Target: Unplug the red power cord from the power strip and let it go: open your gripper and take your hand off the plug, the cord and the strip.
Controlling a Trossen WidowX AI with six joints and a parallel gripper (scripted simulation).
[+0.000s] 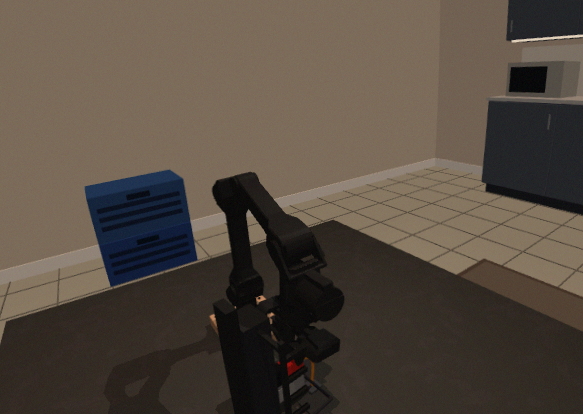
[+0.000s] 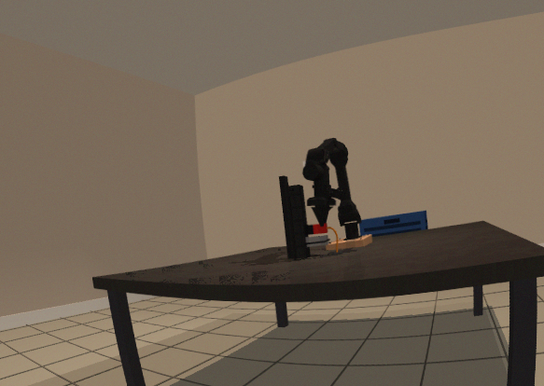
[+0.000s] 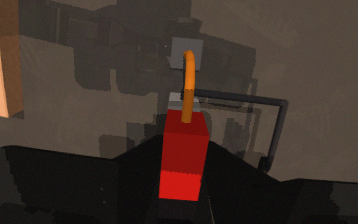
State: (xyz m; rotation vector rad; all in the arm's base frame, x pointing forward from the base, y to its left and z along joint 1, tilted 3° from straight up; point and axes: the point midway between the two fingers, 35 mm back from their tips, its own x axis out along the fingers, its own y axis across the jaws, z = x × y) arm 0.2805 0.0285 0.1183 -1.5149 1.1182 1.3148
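The red plug is 3 cm to the right of my gripper tip and 1 cm ahead of it. From my gripper tip the other things lie so: black stand: 12 cm to the right, 5 cm above, 4 cm ahead.
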